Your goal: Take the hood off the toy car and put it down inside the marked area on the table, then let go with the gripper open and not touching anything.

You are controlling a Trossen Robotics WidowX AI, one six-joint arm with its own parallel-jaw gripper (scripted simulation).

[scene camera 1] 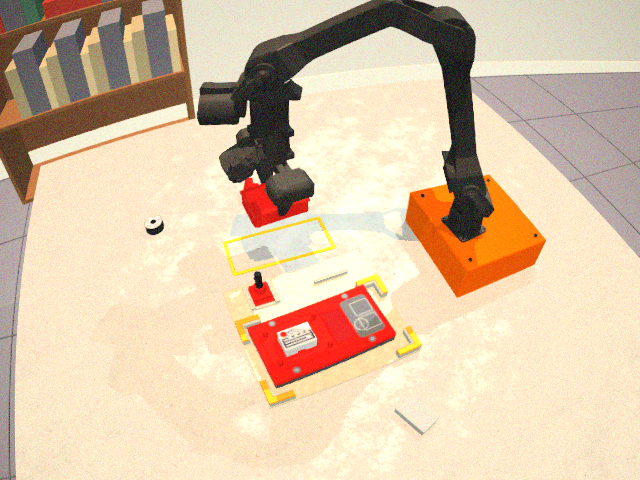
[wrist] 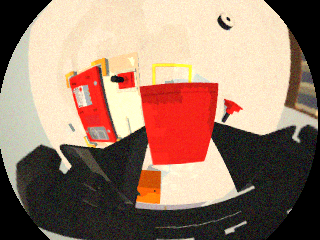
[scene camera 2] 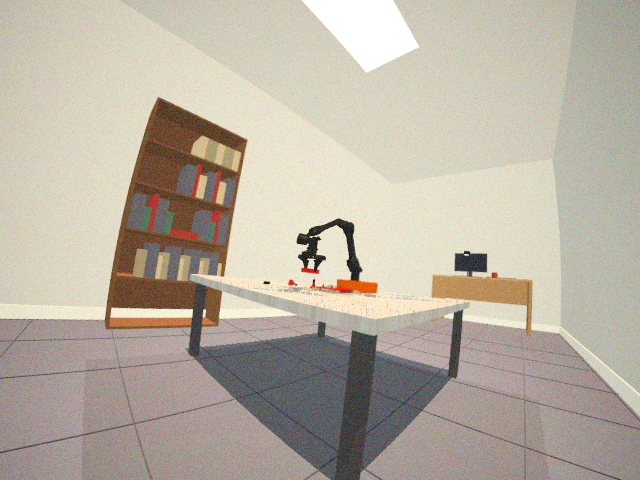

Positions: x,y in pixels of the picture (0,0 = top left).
Scene:
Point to a red hood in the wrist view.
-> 179,118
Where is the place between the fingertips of my gripper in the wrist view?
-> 178,126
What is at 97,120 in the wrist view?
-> A red toy car body.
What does my gripper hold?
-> A red hood.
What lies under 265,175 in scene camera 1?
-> My gripper.

